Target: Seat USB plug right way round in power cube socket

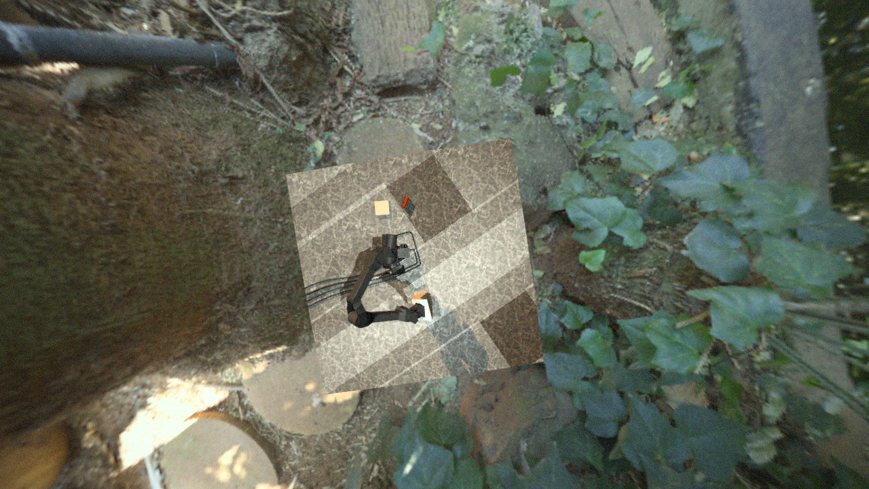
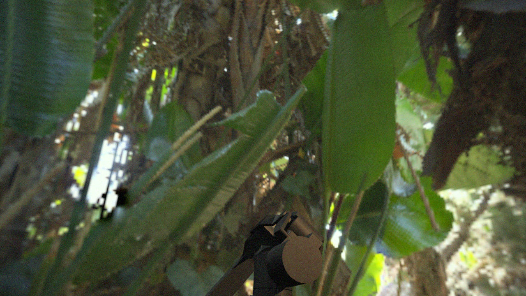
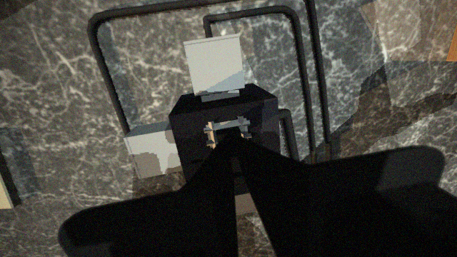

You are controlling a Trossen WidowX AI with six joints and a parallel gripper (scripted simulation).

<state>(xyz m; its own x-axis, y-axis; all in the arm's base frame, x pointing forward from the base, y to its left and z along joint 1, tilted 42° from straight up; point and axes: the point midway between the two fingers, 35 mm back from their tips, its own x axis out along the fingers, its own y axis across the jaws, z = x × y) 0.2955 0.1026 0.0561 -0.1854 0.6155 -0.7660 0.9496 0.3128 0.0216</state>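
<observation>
My gripper tip is now 30 mm above the socket. From my gripper tip the other things lie so: tan box: 250 mm ahead, 90 mm to the left, 100 mm below.
</observation>
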